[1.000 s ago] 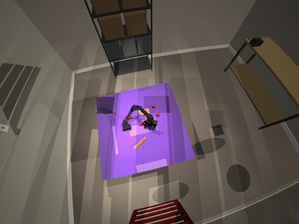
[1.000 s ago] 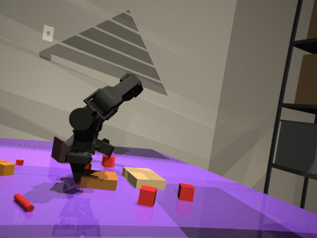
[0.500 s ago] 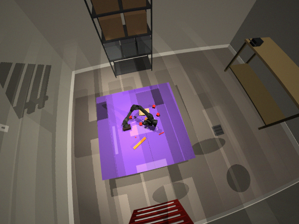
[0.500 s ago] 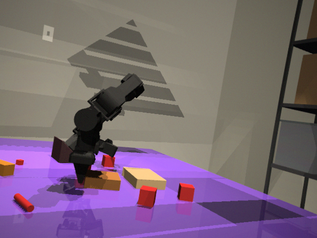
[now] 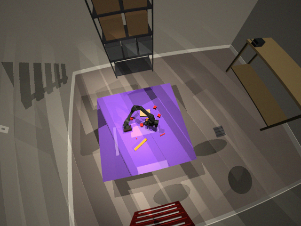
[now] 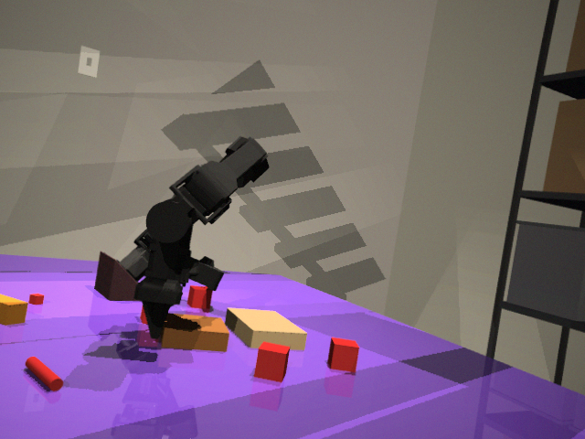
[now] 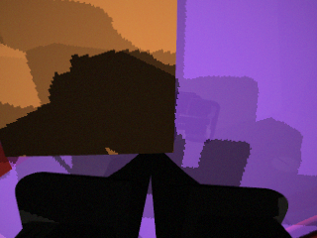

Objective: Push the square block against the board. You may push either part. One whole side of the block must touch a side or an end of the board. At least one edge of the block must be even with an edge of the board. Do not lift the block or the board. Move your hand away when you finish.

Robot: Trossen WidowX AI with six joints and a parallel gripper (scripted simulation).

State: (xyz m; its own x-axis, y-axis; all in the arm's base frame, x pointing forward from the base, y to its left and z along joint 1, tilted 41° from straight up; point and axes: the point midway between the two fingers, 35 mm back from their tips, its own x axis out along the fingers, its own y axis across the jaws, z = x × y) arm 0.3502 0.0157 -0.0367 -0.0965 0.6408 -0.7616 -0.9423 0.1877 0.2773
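Now: gripper tip 70 mm to the right of the square block, 20 mm past it and 10 mm below it. The rest, counted from my gripper tip: long orange bar (250 mm to the right, 190 mm behind, 10 mm above); tan board (210 mm to the left, 60 mm behind, 10 mm above).
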